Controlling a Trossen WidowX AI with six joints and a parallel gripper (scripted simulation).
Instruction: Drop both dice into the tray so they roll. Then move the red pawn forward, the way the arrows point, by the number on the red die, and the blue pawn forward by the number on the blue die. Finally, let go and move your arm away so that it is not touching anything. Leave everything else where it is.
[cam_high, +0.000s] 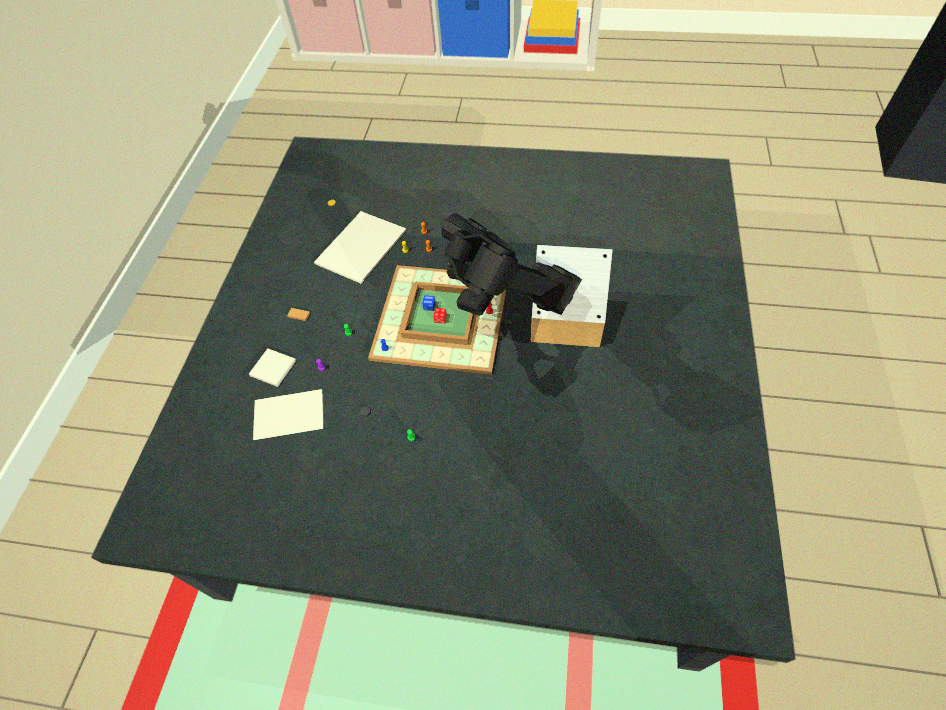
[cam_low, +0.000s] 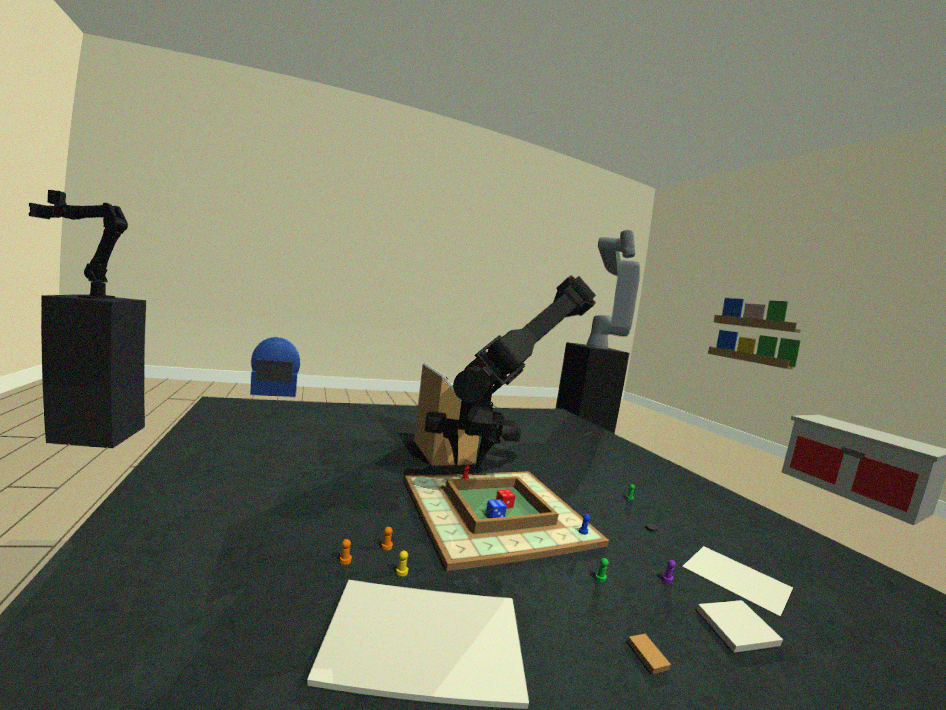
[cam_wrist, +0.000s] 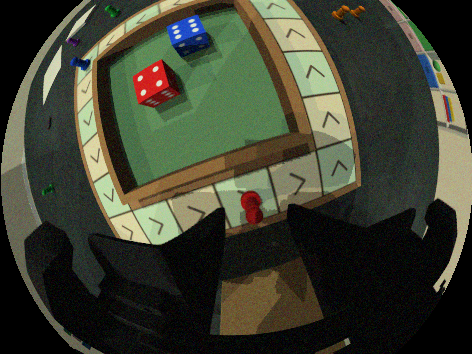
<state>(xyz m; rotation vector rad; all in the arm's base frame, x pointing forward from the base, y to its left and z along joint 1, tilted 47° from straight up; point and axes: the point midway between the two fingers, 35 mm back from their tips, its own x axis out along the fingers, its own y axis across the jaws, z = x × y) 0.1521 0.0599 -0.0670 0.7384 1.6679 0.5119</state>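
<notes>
Now: the red pawn 2 cm below my gripper tip. The rest, counted from my gripper tip: blue pawn: 21 cm ahead, 16 cm to the left, 2 cm below; purple pawn: 34 cm ahead, 23 cm to the left, 3 cm below.
</notes>
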